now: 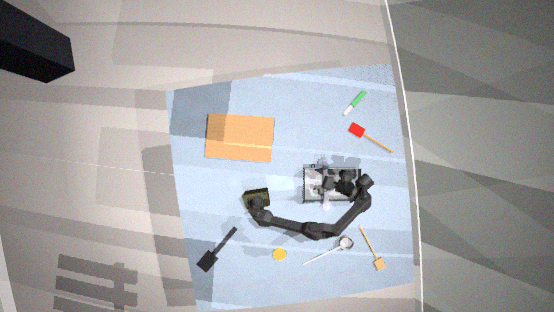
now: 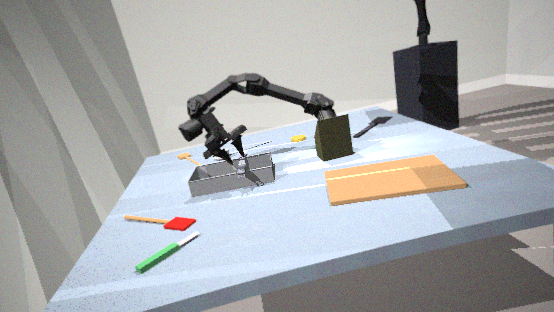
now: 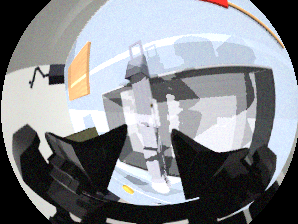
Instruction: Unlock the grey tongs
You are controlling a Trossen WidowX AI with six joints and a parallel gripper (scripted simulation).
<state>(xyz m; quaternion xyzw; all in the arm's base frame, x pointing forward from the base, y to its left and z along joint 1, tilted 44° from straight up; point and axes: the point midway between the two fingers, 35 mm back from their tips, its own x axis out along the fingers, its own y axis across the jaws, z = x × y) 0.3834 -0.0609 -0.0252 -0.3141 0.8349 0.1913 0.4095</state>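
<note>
Right now my gripper tip is 50 mm above the roasting tin, 30 mm to the left of it and 30 mm short of it. From my gripper tip the other things lie so: yellow disc (350 mm behind, 330 mm to the right, 70 mm below); then red spatula (290 mm ahead, 160 mm to the left, 70 mm below); then green-handled knife (350 mm to the left, 270 mm ahead, 70 mm below).
</note>
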